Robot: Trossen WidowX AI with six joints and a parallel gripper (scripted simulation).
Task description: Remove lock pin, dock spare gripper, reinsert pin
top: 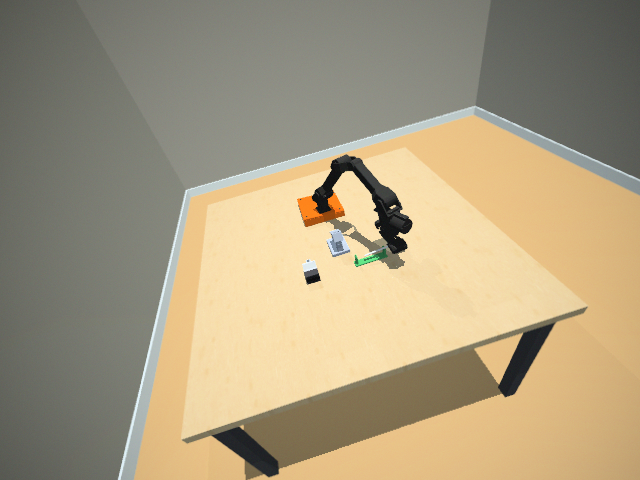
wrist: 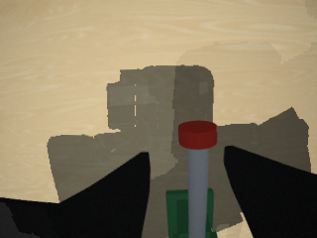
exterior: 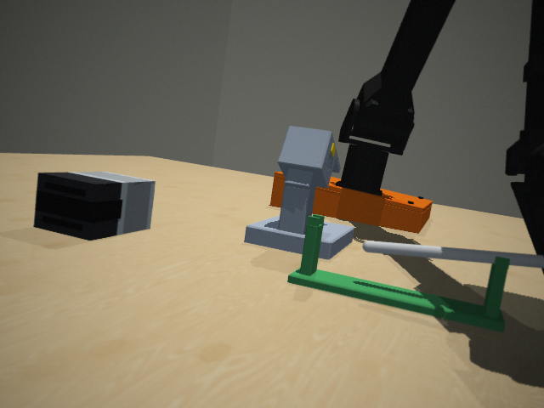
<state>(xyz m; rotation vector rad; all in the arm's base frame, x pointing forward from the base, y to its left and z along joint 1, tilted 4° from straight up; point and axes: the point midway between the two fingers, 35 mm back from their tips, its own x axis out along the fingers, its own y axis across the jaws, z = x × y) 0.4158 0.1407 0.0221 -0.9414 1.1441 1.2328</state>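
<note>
Right now the green rack is 1 cm behind my gripper tip and 10 cm to the right of it. Also, from my gripper tip: grey mount 15 cm behind, 18 cm to the right, 3 cm above; spare gripper 7 cm behind, 35 cm to the right.
</note>
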